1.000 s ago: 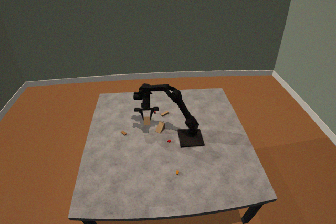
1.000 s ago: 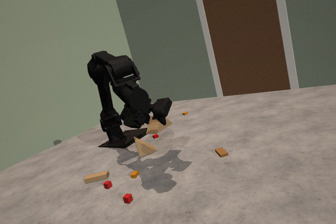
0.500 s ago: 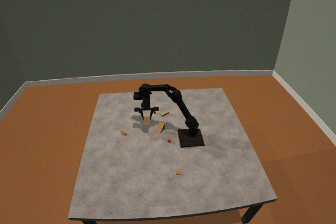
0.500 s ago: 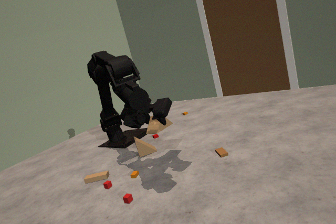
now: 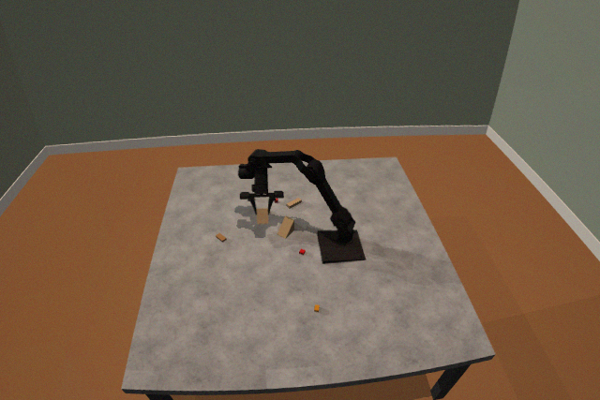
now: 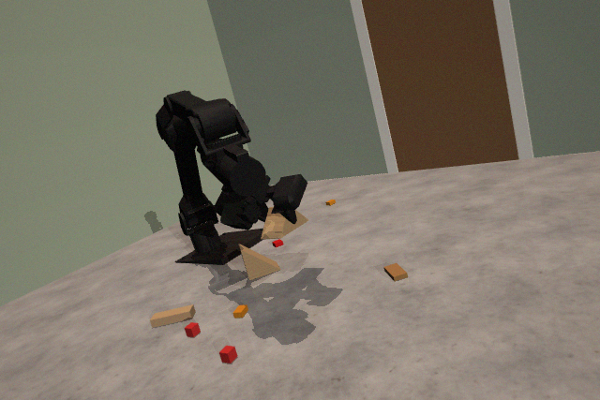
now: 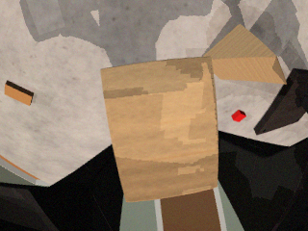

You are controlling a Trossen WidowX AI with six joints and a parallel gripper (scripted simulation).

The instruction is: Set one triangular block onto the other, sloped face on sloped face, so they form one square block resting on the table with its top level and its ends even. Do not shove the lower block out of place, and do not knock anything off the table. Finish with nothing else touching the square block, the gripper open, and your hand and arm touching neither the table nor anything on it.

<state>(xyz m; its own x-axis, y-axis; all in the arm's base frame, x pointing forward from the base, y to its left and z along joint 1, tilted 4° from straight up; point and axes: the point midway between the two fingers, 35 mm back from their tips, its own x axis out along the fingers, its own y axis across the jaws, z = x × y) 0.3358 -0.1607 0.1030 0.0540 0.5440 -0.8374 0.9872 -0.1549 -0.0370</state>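
Right now the red cube is 16 cm to the left of my gripper tip, 13 cm behind it and 10 cm below it. From my gripper tip the other things lie so: thin tan plank (18 cm behind, 16 cm to the right, 10 cm below).
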